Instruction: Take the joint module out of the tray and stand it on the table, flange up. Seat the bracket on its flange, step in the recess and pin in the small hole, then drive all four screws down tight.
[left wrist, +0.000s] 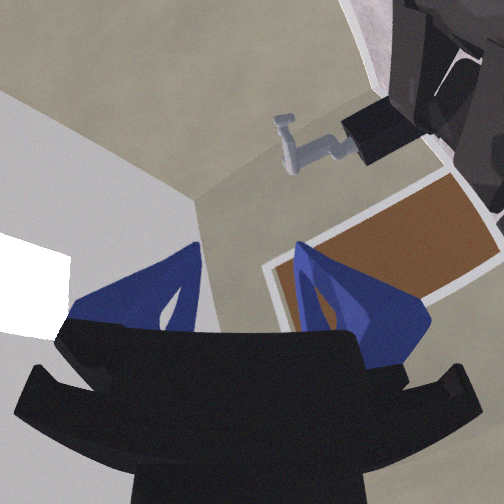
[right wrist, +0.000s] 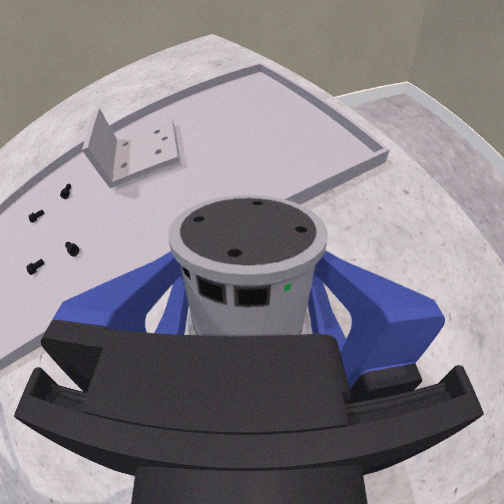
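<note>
In the right wrist view my right gripper (right wrist: 250, 300) is shut on the joint module (right wrist: 248, 265), a grey cylinder held upright with its dark flange and its screw holes facing up, over the table just outside the tray. The grey L-shaped bracket (right wrist: 132, 150) lies in the tray (right wrist: 190, 165) at the back left. Several black screws (right wrist: 50, 230) lie loose in the tray at the left. In the left wrist view my left gripper (left wrist: 245, 290) is open and empty, pointing up at the walls; no task object shows there.
The left wrist view shows a brown framed panel (left wrist: 395, 245) on the wall, a grey camera mount (left wrist: 310, 145) and part of the other arm (left wrist: 445, 80) at the top right. The tray's raised rim (right wrist: 345, 170) runs just behind the module.
</note>
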